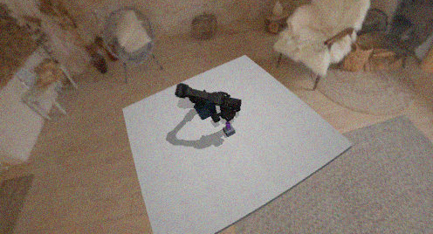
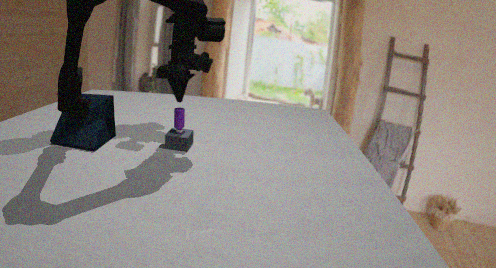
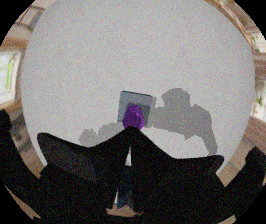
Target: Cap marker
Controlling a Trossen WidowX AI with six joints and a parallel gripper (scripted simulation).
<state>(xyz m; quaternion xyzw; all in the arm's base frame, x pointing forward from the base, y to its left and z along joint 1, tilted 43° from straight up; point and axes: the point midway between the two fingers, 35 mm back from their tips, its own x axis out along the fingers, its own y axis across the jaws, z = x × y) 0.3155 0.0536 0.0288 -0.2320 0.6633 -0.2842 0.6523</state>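
My gripper tip is 4 cm above the purple cap. From my gripper tip the other things lie so: purple marker (5 cm below); holder block (10 cm below).
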